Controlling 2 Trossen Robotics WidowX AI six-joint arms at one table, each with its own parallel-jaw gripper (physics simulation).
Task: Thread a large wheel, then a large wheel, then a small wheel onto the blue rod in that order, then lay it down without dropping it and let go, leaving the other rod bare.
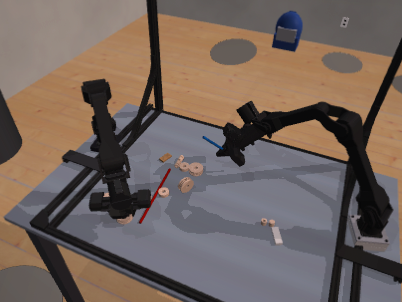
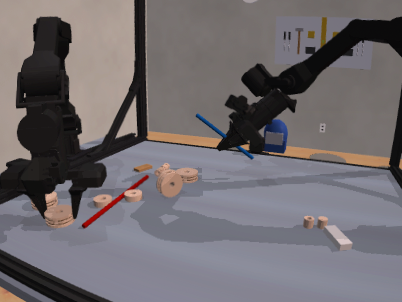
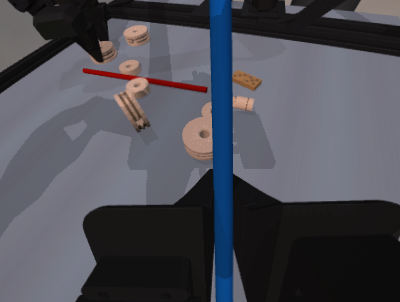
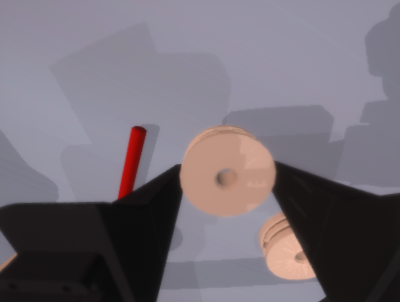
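Where they show: left gripper, fingertip midpoint: (image 1: pixel 216 155) (image 2: pixel 217 149) (image 3: pixel 217 174); right gripper, fingertip midpoint: (image 2: pixel 60 218) (image 3: pixel 104 54) (image 4: pixel 224 168); left arm's base, origin of the base link: (image 1: pixel 369 228); right arm's base, origin of the base link: (image 2: pixel 68 153) (image 3: pixel 263 7).
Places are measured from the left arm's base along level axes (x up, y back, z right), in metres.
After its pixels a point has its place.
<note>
My left gripper (image 1: pixel 221 151) @[x 0.030, y -0.502, z 0.243 m] (image 2: pixel 221 147) @[x 0.030, y -0.502, z 0.243 m] (image 3: pixel 217 174) @[x 0.030, y -0.502, z 0.243 m] is shut on the blue rod (image 1: pixel 212 142) @[x 0.093, y -0.520, z 0.241 m] (image 2: pixel 209 124) @[x 0.093, y -0.523, z 0.239 m] (image 3: pixel 221 90) @[x 0.090, y -0.514, z 0.243 m], holding it tilted above the table; no wheel shows on it. My right gripper (image 2: pixel 60 212) @[x -0.040, y -0.786, z -0.022 m] (image 4: pixel 224 168) @[x -0.040, y -0.786, z -0.022 m] is shut on a large wheel (image 1: pixel 125 219) @[x -0.025, y -0.774, z -0.044 m] (image 2: pixel 59 218) @[x -0.026, y -0.772, z -0.046 m] (image 4: pixel 205 195) @[x -0.025, y -0.775, z -0.010 m]; I cannot tell if it touches the table. Another large wheel (image 2: pixel 48 198) @[x -0.025, y -0.838, z 0.024 m] (image 3: pixel 136 36) @[x -0.026, y -0.832, z 0.044 m] (image 4: pixel 287 260) @[x -0.025, y -0.845, z 0.039 m] lies beside it. One large wheel (image 1: pixel 186 185) @[x -0.006, y -0.596, z 0.111 m] (image 2: pixel 170 184) @[x -0.021, y -0.600, z 0.128 m] stands on edge; another (image 1: pixel 196 169) @[x -0.025, y -0.573, z 0.213 m] (image 3: pixel 197 137) @[x -0.025, y -0.570, z 0.216 m] lies flat. Small wheels (image 2: pixel 102 201) @[x -0.032, y -0.726, z 0.046 m] (image 2: pixel 133 195) @[x -0.032, y -0.671, z 0.084 m] flank the bare red rod (image 1: pixel 155 196) @[x -0.038, y -0.701, z 0.074 m] (image 2: pixel 115 201) @[x -0.038, y -0.704, z 0.062 m] (image 4: pixel 131 165) @[x -0.036, y -0.725, z -0.016 m].
An orange domino-like block (image 1: pixel 165 157) @[x -0.037, y -0.704, z 0.276 m] (image 2: pixel 143 168) @[x -0.038, y -0.701, z 0.268 m] (image 3: pixel 246 80) @[x -0.037, y -0.698, z 0.281 m] lies near further small wooden pieces (image 1: pixel 180 160) @[x -0.030, y -0.641, z 0.260 m] (image 3: pixel 244 103) @[x -0.029, y -0.636, z 0.275 m]. Two little cylinders (image 1: pixel 264 221) @[x -0.036, y -0.322, z 0.014 m] (image 1: pixel 272 223) @[x -0.028, y -0.298, z 0.003 m] and a white block (image 1: pixel 277 235) @[x -0.033, y -0.284, z -0.038 m] (image 2: pixel 338 237) @[x -0.033, y -0.287, z -0.046 m] lie at the right. Black frame bars edge the table.
</note>
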